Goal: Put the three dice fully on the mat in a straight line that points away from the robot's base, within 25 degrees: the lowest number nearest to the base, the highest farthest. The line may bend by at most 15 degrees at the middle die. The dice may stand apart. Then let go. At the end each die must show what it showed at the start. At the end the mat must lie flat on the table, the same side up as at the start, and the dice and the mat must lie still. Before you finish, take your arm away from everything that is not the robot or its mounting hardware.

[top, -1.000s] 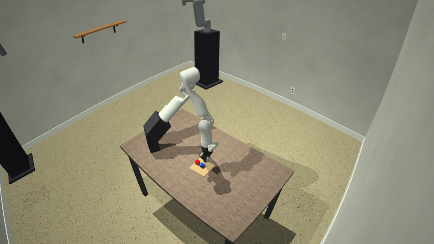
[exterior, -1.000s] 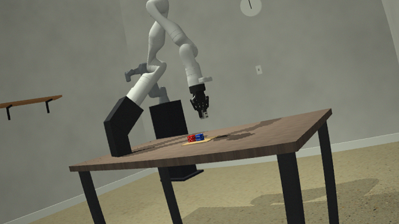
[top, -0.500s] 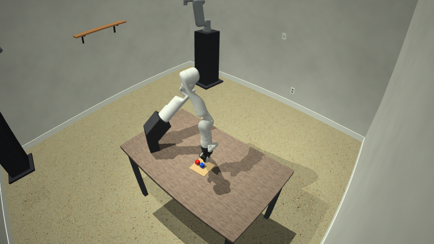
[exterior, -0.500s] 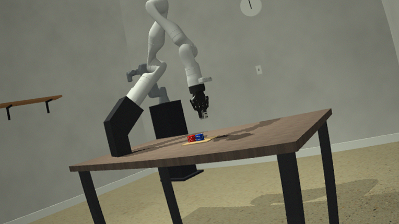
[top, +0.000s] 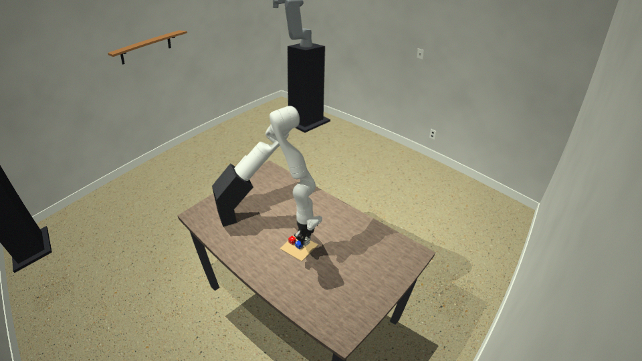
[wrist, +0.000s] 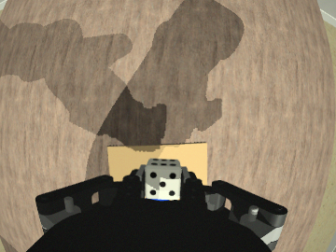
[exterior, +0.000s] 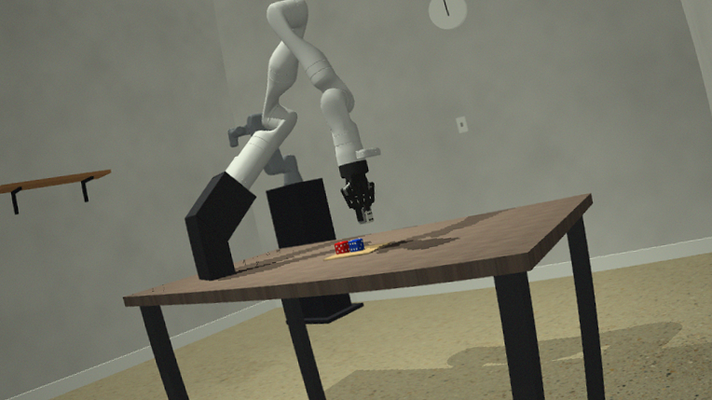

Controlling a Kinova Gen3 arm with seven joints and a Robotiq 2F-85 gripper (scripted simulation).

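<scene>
Right now my hand is 5 cm past the blue die and 8 cm above it. The rest, counted from my hand: tan mat: 5 cm behind, 9 cm below; then red die: 10 cm behind, 8 cm below; then white die: 1 cm below.
</scene>
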